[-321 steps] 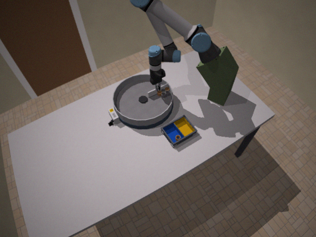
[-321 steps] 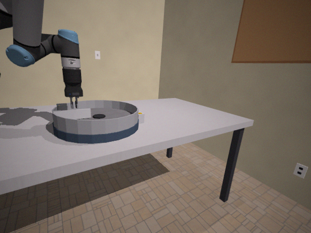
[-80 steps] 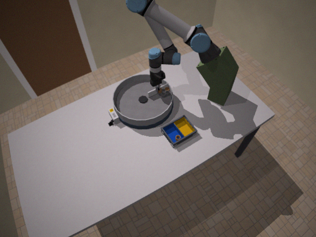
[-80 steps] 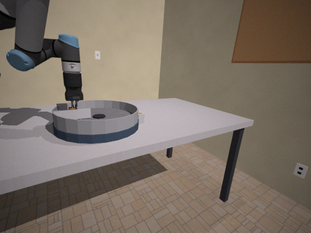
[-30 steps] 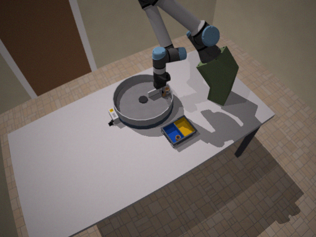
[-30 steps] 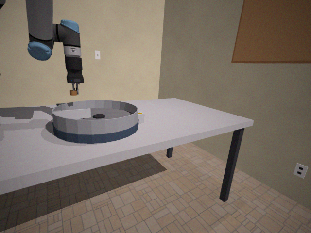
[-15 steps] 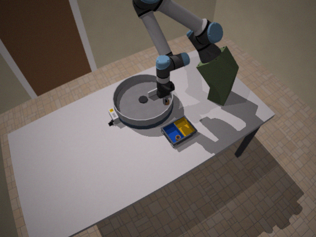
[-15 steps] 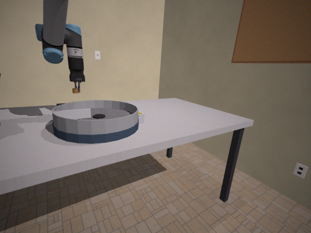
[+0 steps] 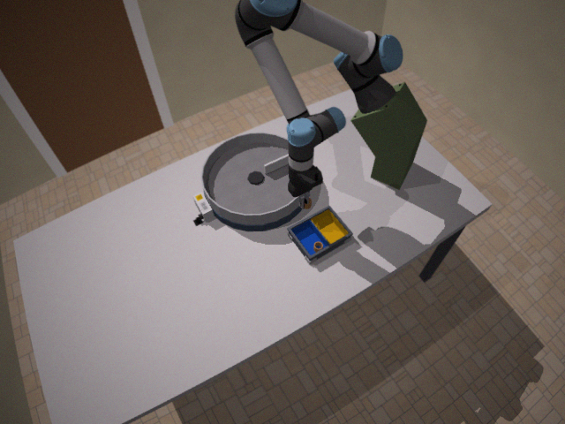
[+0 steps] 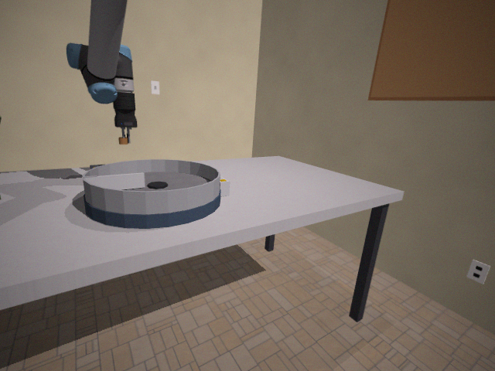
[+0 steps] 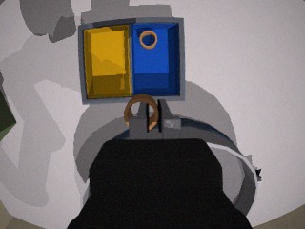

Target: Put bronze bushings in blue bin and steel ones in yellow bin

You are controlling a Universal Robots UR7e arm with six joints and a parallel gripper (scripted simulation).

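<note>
Right now my hand is 160 mm above the blue bin, 60 mm to the right of it and 20 mm past it. The rest, counted from my hand: grey turntable (280 mm to the right, 130 mm below, 10 mm behind).
</note>
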